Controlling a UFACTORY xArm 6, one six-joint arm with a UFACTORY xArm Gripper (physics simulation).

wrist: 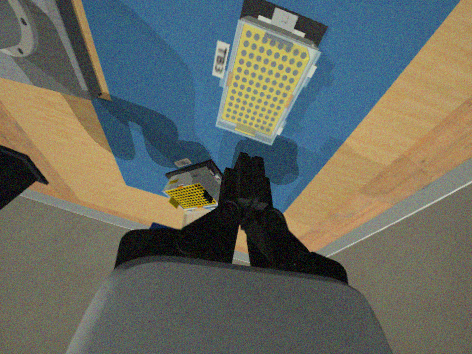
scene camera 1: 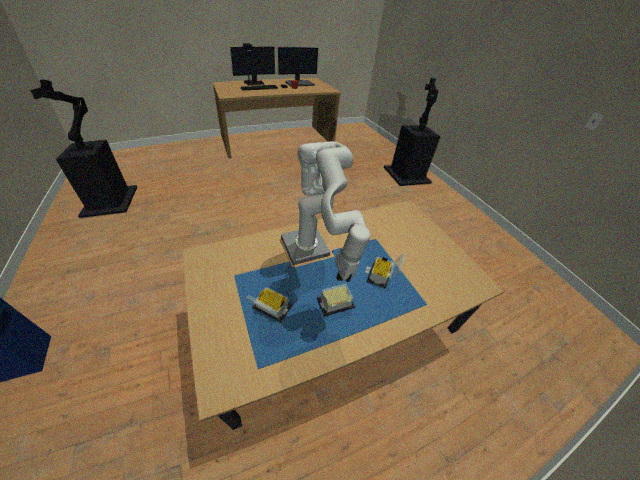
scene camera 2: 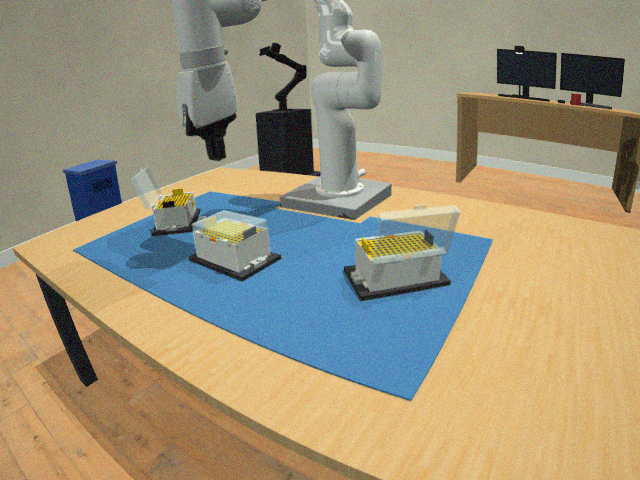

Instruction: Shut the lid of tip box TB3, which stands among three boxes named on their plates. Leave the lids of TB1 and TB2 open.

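Frame: origin at the arm's base, x ahead, y left, z up, level; metres.
Seen in the pictures: gripper, fingertip midpoint: (wrist: 244, 169) (scene camera 1: 340, 278) (scene camera 2: 217, 158); arm's base, origin of the base link: (scene camera 1: 306, 242) (scene camera 2: 339, 189).
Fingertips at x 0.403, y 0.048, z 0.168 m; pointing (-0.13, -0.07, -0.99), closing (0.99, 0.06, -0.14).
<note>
Pixels of each thing's middle, then the offset from my fingertips to it. "spot": a spot on its surface instead. Level surfaces: height alone.
- Tip box TB3, body centre: (wrist: 252, 81) (scene camera 2: 235, 238) (scene camera 1: 335, 296) dz -0.158, dx -0.016, dy +0.004 m
- third box, surface spot: (scene camera 2: 399, 260) spot: dz -0.132, dx -0.066, dy +0.325 m
- blue mat, its level: dz -0.197 m
- wooden table, its level: dz -0.200 m
Tip box TB3 (scene camera 1: 336, 299) (scene camera 2: 231, 244) (wrist: 262, 82) is the middle box, with its name plate (wrist: 220, 59) beside it in the wrist view. Its clear lid lies flat over the yellow tip rack, down on the box. Another box (scene camera 1: 381, 270) (scene camera 2: 174, 210) (wrist: 192, 190) and a third box (scene camera 1: 271, 302) (scene camera 2: 399, 260) have their clear lids standing up open; their names cannot be read. My gripper (scene camera 1: 343, 277) (scene camera 2: 217, 157) (wrist: 244, 169) is shut and empty. It hangs well above the mat, apart from the boxes.
The boxes stand on a blue mat (scene camera 1: 289, 341) (scene camera 2: 330, 330) on the wooden table (scene camera 1: 217, 361) (scene camera 2: 542, 335). The arm's grey base plate (scene camera 1: 310, 256) (scene camera 2: 330, 204) is at the mat's back edge. The two raised lids stick up at opposite sides of the mat.
</note>
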